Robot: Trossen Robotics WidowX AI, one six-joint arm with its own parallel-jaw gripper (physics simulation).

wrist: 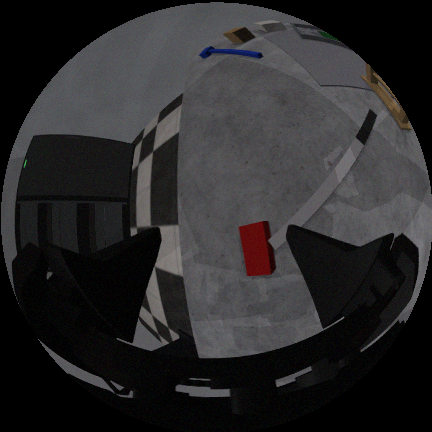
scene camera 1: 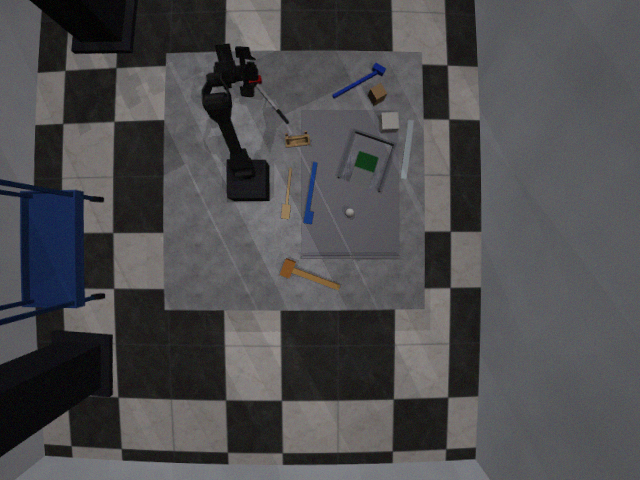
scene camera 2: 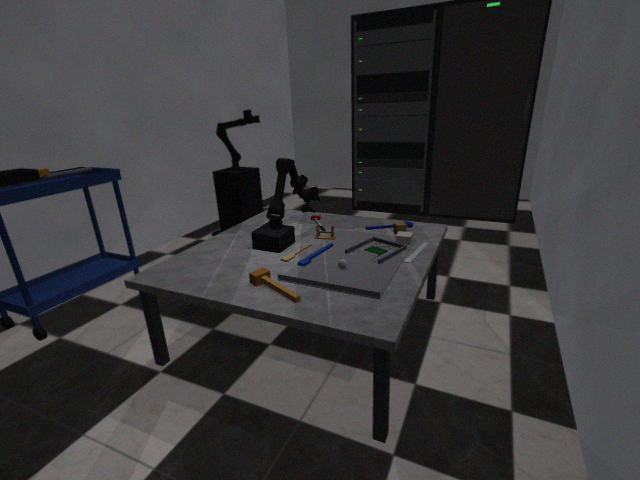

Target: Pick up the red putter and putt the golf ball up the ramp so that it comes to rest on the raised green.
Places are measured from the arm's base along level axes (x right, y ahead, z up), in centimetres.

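Where they show: gripper, fingertip midpoint: (wrist: pixel 225 232) (scene camera 2: pixel 317 206); arm's base at its link origin: (scene camera 1: pixel 247 173) (scene camera 2: pixel 275 227).
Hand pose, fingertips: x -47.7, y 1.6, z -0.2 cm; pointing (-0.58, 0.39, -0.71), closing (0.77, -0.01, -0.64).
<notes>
Things, the pixels of their top centre, and the offset from my fingertips. "spot": a spot on its surface instead. Level surfaces: height alone.
- red putter's head at its top centre: (wrist: pixel 254 250) (scene camera 2: pixel 315 216) dz -7.1, dx -1.0, dy -2.6 cm
- white golf ball at its top centre: (scene camera 1: pixel 350 212) (scene camera 2: pixel 342 259) dz -5.1, dx +62.7, dy +46.5 cm
- grey board at its surface level: dz -9.4 cm
- blue mallet at its top centre: (wrist: pixel 220 49) (scene camera 1: pixel 358 79) (scene camera 2: pixel 388 223) dz -7.1, dx -3.2, dy +48.2 cm
- brown block at its top centre: (wrist: pixel 233 29) (scene camera 1: pixel 378 91) (scene camera 2: pixel 400 223) dz -3.7, dx +4.5, dy +57.5 cm
- white block at its top centre: (scene camera 1: pixel 390 120) (scene camera 2: pixel 404 234) dz -4.9, dx +17.8, dy +63.8 cm
- blue bar at its top centre: (scene camera 1: pixel 312 192) (scene camera 2: pixel 317 252) dz -8.0, dx +53.7, dy +28.1 cm
- wooden paddle at a spot on its surface: (scene camera 1: pixel 285 211) spot: dz -8.7, dx +63.2, dy +15.4 cm
- orange mallet at its top centre: (scene camera 2: pixel 275 279) (scene camera 1: pixel 311 278) dz -4.4, dx +94.4, dy +29.2 cm
The red putter's head (scene camera 1: pixel 255 80) (scene camera 2: pixel 315 217) (wrist: pixel 256 249) is a red block at the table's far left part. Its pale shaft runs to a dark grip end near a small wooden stand. My gripper (scene camera 1: pixel 249 71) (scene camera 2: pixel 312 201) (wrist: pixel 225 232) is open and empty above the table. In the wrist view the head shows between the two fingers, nearer the right one, with the shaft passing beyond that finger's tip. The white golf ball (scene camera 1: pixel 349 212) (scene camera 2: pixel 342 264) rests on the grey board (scene camera 1: pixel 330 237) (scene camera 2: pixel 330 281) (wrist: pixel 320 62). The green (scene camera 1: pixel 366 161) (scene camera 2: pixel 375 250) (wrist: pixel 329 35) lies inside low dark walls.
The wooden stand (scene camera 1: pixel 297 145) (scene camera 2: pixel 325 237) is beside the board's edge. A blue mallet (scene camera 1: pixel 355 84) (wrist: pixel 232 51), brown block (scene camera 1: pixel 377 94) and white block (scene camera 1: pixel 389 121) lie at the far side. A blue bar (scene camera 1: pixel 311 191), wooden paddle (scene camera 1: pixel 285 211) and orange mallet (scene camera 1: pixel 315 278) lie nearer.
</notes>
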